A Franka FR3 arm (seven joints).
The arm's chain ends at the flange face. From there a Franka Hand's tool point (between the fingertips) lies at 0.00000 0.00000 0.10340 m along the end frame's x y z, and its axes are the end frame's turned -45 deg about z.
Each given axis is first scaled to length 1.
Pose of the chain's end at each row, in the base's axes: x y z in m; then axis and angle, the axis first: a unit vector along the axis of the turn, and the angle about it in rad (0 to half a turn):
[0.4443 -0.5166 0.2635 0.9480 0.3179 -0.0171 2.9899]
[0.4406 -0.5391 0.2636 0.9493 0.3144 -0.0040 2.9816]
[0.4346 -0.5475 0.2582 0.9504 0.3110 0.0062 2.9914]
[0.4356 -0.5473 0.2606 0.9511 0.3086 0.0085 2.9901]
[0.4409 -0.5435 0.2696 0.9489 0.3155 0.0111 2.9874]
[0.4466 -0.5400 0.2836 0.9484 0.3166 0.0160 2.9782]
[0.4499 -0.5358 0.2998 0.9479 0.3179 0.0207 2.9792]
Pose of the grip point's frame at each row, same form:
[0.4459 -0.5325 0.1613 0.7535 0.6559 -0.0448 3.0145]
[0.4450 -0.5550 0.1615 0.7563 0.6534 -0.0344 2.9969]
[0.4406 -0.5618 0.1560 0.7588 0.6509 -0.0231 2.9981]
[0.4421 -0.5616 0.1584 0.7605 0.6490 -0.0212 2.9951]
[0.4481 -0.5578 0.1675 0.7558 0.6545 -0.0193 2.9907]
[0.4550 -0.5549 0.1816 0.7551 0.6554 -0.0166 2.9784]
[0.4592 -0.5503 0.1978 0.7542 0.6565 -0.0120 2.9757]

